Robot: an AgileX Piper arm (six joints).
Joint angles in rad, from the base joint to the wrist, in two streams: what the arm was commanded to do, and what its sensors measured. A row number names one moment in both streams.
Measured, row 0:
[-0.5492, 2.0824, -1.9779, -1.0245, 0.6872, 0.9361]
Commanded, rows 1 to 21:
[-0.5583, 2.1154, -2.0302, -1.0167, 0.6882, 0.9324]
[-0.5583, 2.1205, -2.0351, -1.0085, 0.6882, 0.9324]
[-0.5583, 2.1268, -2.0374, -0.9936, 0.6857, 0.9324]
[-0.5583, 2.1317, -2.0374, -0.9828, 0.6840, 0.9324]
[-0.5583, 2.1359, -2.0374, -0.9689, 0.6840, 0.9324]
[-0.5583, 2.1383, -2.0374, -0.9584, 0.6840, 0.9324]
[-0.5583, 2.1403, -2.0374, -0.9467, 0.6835, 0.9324]
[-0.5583, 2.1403, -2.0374, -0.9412, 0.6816, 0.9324]
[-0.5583, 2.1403, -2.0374, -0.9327, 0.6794, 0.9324]
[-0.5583, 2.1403, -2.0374, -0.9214, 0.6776, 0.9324]
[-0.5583, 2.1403, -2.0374, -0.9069, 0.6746, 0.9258]
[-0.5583, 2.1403, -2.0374, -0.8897, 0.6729, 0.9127]
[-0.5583, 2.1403, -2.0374, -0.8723, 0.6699, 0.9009]
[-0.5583, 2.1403, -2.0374, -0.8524, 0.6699, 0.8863]
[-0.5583, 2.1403, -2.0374, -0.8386, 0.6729, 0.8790]
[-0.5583, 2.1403, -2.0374, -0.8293, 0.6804, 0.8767]
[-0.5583, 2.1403, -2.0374, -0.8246, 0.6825, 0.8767]
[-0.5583, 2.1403, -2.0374, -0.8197, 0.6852, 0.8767]
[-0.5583, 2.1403, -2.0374, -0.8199, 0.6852, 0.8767]
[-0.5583, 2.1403, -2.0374, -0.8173, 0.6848, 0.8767]
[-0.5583, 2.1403, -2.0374, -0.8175, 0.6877, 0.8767]
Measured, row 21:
[-0.5540, 2.1439, -2.0314, -0.8333, 0.6759, 0.8884]
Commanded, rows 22 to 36:
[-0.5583, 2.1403, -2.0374, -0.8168, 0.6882, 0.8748]
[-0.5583, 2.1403, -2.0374, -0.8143, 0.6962, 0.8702]
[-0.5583, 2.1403, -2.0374, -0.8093, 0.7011, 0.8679]
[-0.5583, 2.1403, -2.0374, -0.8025, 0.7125, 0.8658]
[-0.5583, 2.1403, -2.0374, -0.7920, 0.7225, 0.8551]
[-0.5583, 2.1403, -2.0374, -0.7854, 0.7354, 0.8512]
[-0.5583, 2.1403, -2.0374, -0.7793, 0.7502, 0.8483]
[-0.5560, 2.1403, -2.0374, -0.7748, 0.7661, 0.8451]
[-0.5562, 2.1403, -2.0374, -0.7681, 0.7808, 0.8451]
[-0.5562, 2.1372, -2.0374, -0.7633, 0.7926, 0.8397]
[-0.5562, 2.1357, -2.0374, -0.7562, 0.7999, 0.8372]
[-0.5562, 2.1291, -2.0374, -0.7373, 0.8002, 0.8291]
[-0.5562, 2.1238, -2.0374, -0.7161, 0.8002, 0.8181]
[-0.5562, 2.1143, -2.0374, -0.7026, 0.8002, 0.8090]
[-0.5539, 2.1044, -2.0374, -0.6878, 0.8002, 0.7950]
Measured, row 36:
[-0.5540, 2.1413, -2.0314, -0.7396, 0.7838, 0.8406]
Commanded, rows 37 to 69:
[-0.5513, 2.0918, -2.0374, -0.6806, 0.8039, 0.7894]
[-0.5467, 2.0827, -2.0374, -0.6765, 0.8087, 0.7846]
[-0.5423, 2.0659, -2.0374, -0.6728, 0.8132, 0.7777]
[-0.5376, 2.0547, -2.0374, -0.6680, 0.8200, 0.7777]
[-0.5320, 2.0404, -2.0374, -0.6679, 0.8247, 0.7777]
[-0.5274, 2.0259, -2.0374, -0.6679, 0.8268, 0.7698]
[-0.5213, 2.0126, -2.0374, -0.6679, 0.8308, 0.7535]
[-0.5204, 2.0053, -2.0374, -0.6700, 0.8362, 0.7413]
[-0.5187, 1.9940, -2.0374, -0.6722, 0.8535, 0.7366]
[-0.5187, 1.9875, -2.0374, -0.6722, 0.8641, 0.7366]
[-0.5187, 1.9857, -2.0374, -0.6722, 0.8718, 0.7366]
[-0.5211, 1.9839, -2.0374, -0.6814, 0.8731, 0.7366]
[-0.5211, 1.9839, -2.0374, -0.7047, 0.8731, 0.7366]
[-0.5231, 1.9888, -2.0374, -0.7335, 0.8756, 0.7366]
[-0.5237, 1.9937, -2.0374, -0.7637, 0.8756, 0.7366]
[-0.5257, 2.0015, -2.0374, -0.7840, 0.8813, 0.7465]
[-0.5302, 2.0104, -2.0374, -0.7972, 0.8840, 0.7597]
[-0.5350, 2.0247, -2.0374, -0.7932, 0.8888, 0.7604]
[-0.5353, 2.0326, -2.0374, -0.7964, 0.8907, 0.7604]
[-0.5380, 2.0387, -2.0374, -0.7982, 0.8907, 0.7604]
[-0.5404, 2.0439, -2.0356, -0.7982, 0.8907, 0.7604]
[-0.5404, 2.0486, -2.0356, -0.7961, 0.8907, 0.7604]
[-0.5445, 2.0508, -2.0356, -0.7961, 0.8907, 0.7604]
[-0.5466, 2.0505, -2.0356, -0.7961, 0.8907, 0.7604]
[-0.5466, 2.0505, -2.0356, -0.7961, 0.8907, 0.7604]
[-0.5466, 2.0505, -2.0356, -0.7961, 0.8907, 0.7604]
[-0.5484, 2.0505, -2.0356, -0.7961, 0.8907, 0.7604]
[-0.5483, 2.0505, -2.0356, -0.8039, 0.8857, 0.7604]
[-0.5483, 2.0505, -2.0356, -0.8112, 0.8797, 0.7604]
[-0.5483, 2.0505, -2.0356, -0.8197, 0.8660, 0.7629]
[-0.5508, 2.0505, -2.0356, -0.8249, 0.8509, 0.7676]
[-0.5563, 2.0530, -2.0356, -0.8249, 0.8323, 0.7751]
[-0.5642, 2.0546, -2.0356, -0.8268, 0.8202, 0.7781]
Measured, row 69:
[-0.5455, 2.0580, -2.0330, -0.8041, 0.8670, 0.7609]
